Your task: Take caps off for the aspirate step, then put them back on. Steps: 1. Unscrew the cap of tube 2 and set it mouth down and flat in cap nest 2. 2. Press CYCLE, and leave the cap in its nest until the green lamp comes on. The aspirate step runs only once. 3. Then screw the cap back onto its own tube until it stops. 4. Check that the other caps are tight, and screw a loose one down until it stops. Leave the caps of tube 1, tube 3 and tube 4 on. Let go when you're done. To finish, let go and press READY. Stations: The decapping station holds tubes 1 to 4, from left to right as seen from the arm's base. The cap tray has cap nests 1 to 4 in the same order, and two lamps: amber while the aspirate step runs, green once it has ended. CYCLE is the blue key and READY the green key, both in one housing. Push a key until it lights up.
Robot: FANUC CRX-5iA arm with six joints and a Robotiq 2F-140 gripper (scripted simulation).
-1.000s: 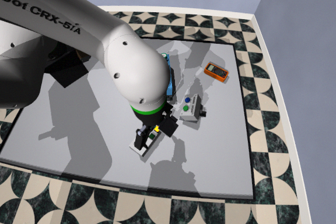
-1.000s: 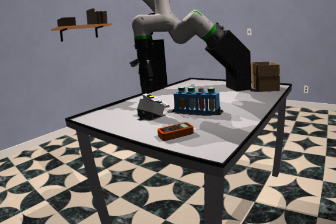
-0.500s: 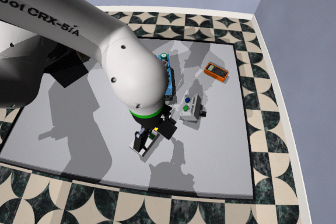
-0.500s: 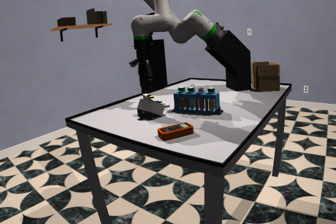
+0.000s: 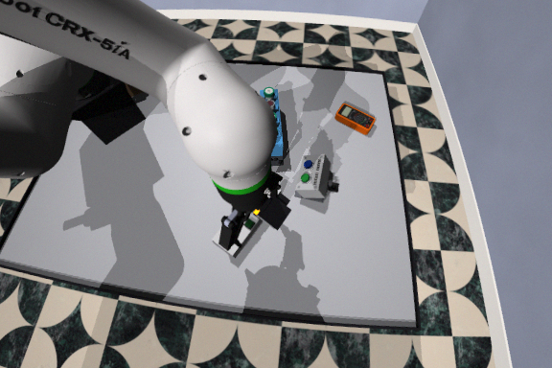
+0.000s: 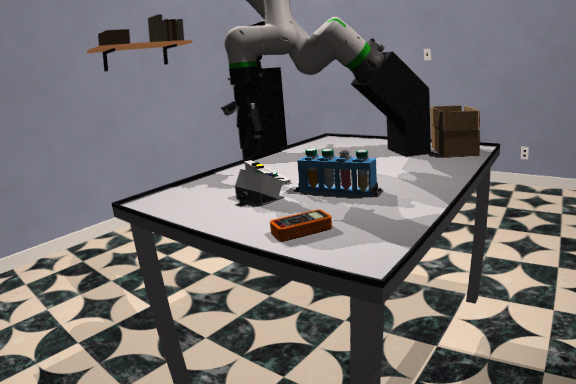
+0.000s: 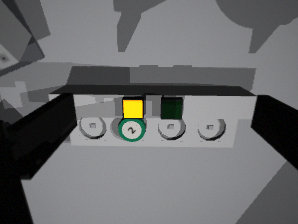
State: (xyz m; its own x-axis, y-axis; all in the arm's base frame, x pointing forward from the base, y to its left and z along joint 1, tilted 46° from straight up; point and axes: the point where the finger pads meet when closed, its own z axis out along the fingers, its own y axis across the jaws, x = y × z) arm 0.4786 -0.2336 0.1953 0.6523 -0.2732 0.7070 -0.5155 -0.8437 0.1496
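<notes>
My gripper is now 20 mm past the cap, 60 mm to the right of it and 90 mm above it. Also, from my hand: green ready key 140 mm ahead, 120 mm to the left, 40 mm below; then blue cycle key 150 mm ahead, 160 mm to the left, 40 mm below; then key housing 160 mm ahead, 140 mm to the left, 50 mm below.
</notes>
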